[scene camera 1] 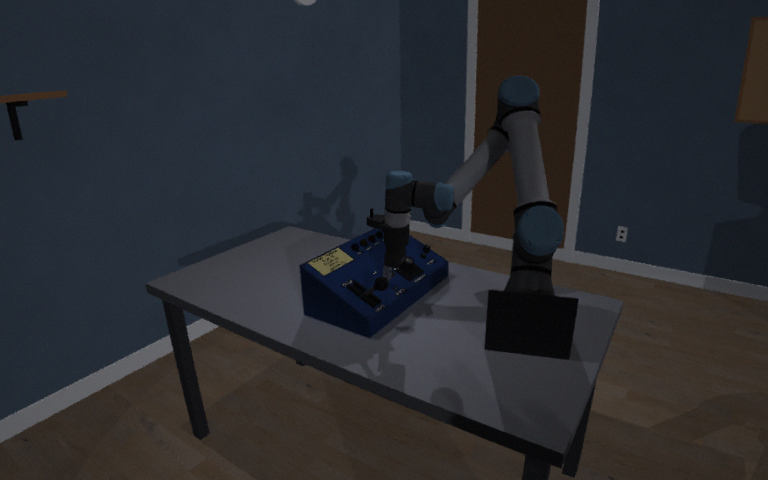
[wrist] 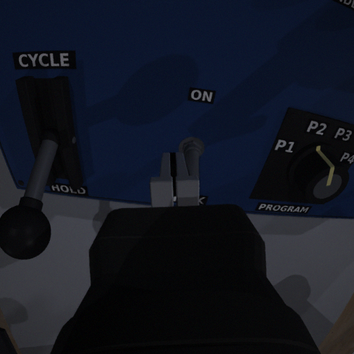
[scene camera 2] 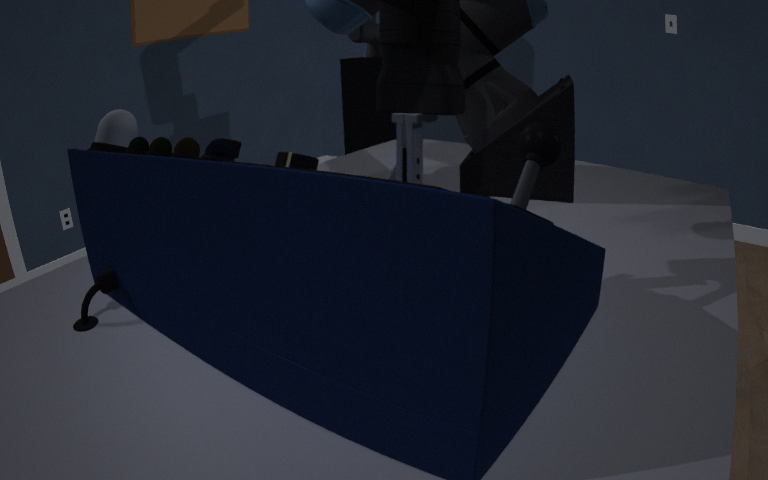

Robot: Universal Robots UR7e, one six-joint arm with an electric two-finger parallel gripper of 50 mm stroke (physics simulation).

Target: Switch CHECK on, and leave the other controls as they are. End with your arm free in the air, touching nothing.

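Where they show: arm's base, link origin: (scene camera 1: 528,304) (scene camera 2: 507,124).
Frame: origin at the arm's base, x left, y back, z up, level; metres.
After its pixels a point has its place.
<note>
The blue console (scene camera 1: 334,305) @(x 0.264, y -0.496, z -0.022 m) (scene camera 2: 283,254) @(x 0.141, y -0.627, z 0.030 m) (wrist: 125,30) stands on the table. Its CHECK switch (wrist: 192,156) is a small metal toggle below the ON label (wrist: 202,95) in the wrist view. Its lever leans down, away from ON, toward the mostly hidden CHECK label (wrist: 201,200). My gripper (scene camera 1: 388,276) @(x 0.088, y -0.426, z 0.009 m) (scene camera 2: 408,180) @(x 0.088, y -0.426, z 0.009 m) (wrist: 172,165) is shut and empty, pointing down low over the panel. In the wrist view its fingers are just left of the toggle's base and cover part of the lever's lower end. Whether they touch it I cannot tell.
The CYCLE lever (scene camera 1: 381,283) @(x 0.207, y -0.364, z 0.060 m) (scene camera 2: 540,145) @(x 0.200, y -0.392, z 0.054 m) (wrist: 40,172) with a black ball stands left of the fingers in the wrist view, tilted toward HOLD. The PROGRAM knob (wrist: 320,175) is to the right. Round buttons (scene camera 2: 160,146) @(x -0.053, y -0.592, z 0.076 m) and a pale dome (scene camera 2: 117,129) @(x -0.153, y -0.591, z 0.091 m) stand farther along the console.
</note>
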